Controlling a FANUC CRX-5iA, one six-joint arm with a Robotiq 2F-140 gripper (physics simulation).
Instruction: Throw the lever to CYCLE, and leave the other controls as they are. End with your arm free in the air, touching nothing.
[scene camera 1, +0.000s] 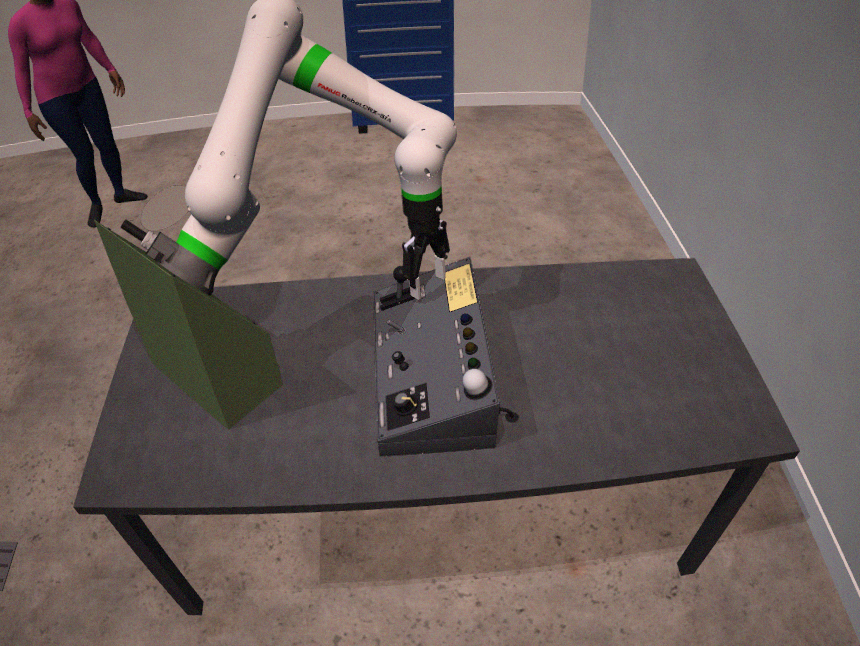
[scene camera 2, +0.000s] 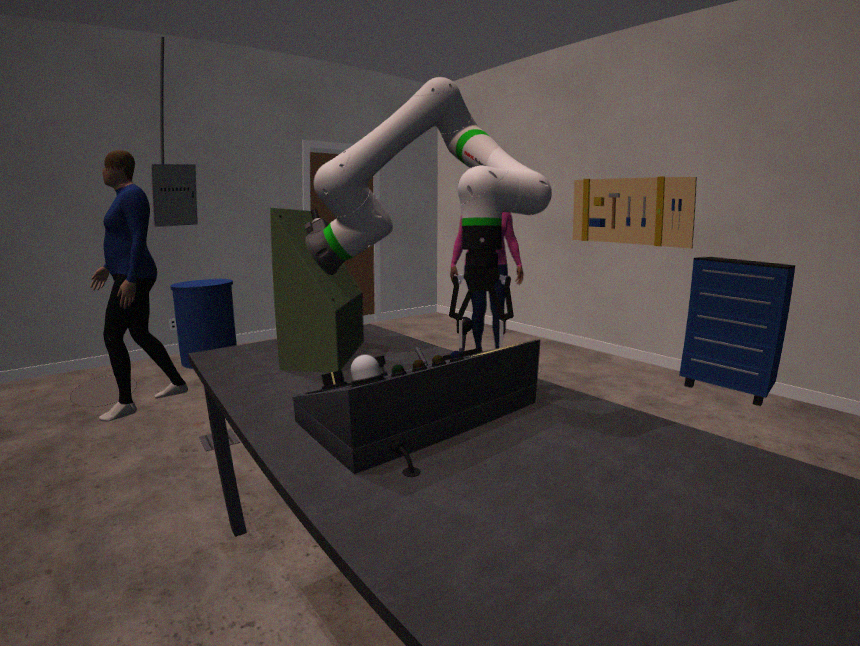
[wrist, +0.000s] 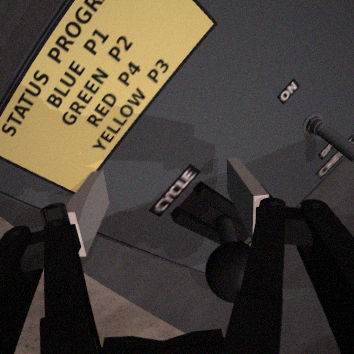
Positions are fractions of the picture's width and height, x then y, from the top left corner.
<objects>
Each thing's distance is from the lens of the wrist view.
gripper (wrist: 0.47, 0.51): 0.20 m
black ball knob (wrist: 0.63, 0.76): 0.17 m
</objects>
